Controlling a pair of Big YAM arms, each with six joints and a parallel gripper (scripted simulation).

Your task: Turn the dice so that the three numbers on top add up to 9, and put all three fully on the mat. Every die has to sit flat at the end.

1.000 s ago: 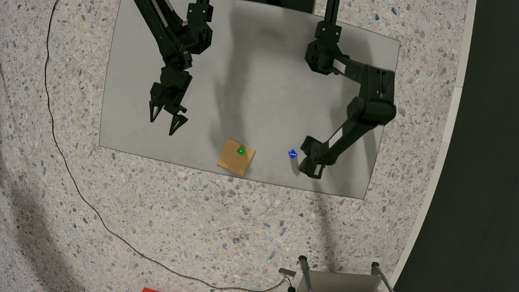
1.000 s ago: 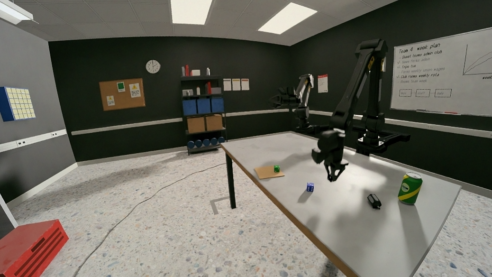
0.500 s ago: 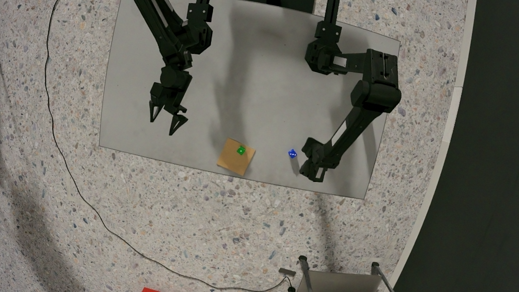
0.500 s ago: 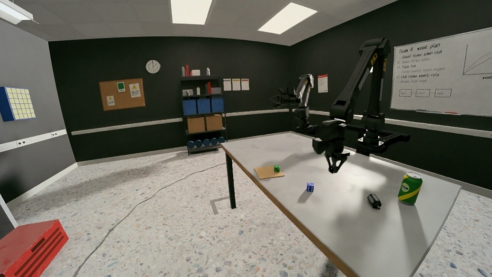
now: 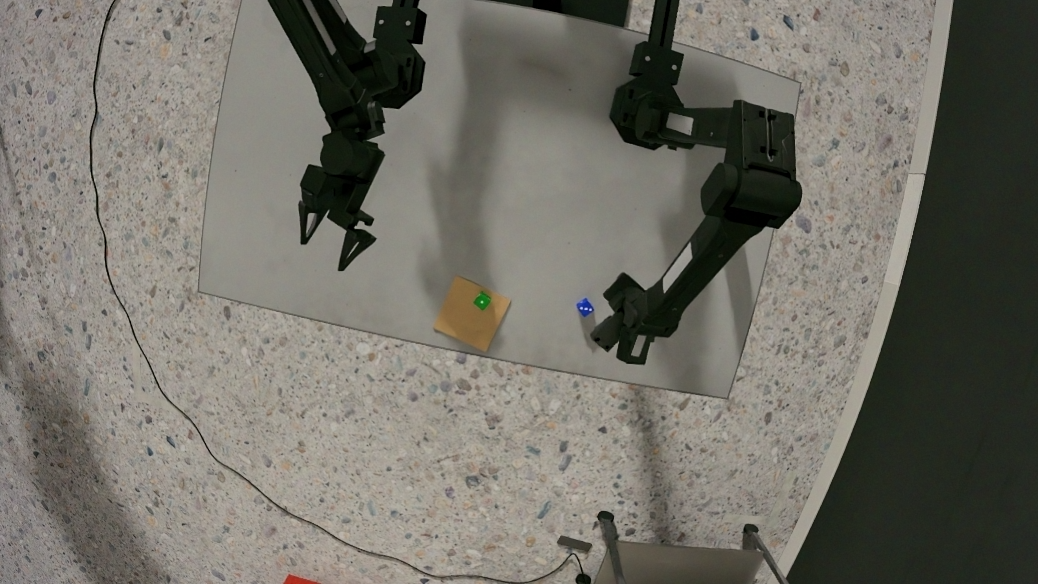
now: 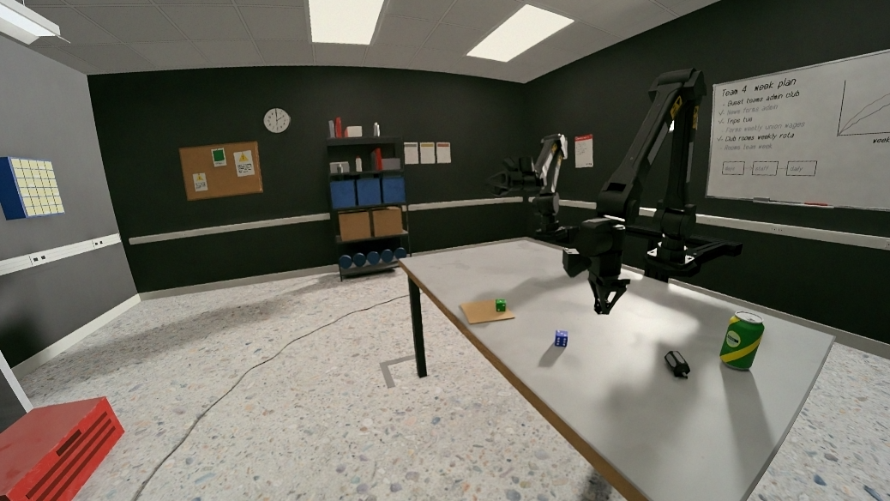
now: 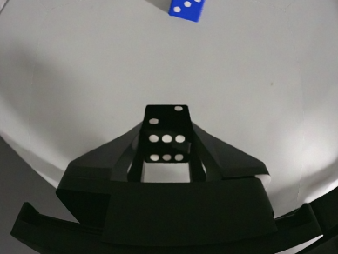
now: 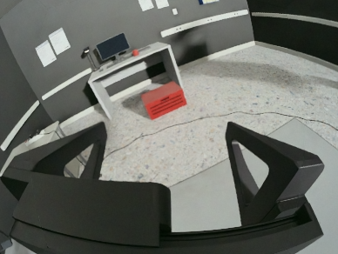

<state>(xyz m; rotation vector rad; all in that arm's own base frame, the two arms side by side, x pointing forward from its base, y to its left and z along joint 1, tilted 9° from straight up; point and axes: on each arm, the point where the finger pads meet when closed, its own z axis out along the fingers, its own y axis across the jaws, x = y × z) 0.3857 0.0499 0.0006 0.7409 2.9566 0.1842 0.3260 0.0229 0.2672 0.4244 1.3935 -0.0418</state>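
Now: the blue die 7 cm ahead of my left hand, 6 cm to the right of it and 9 cm below it. Also, from my left hand: black die: right at my left hand; brown square mat: 13 cm ahead, 32 cm to the right, 11 cm below; green die: 9 cm ahead, 30 cm to the right, 9 cm below.
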